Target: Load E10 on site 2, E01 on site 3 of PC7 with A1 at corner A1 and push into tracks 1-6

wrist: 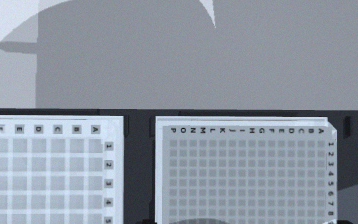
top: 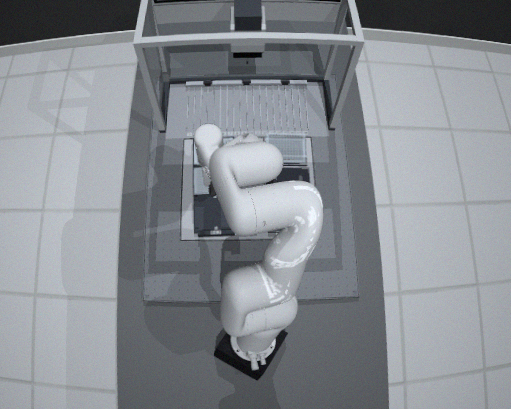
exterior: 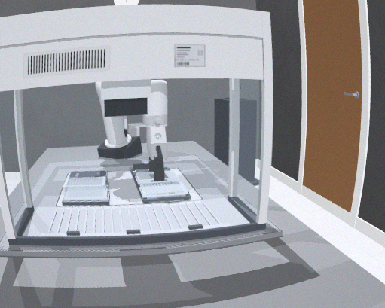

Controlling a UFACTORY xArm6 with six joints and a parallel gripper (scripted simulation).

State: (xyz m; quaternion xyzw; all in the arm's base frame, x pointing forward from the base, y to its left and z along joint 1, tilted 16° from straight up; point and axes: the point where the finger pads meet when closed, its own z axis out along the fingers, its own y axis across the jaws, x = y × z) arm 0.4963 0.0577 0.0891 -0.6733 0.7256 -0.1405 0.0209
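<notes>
My gripper is now 2 cm above the dark plate carrier PC7 and 1 cm past it. Round my hand: dark nest S2: 23 cm to the right, 3 cm below, 3 cm behind; deep-well block E07: 24 cm to the right, 7 cm ahead; nest S1: 21 cm to the right, 14 cm behind, 3 cm below.
</notes>
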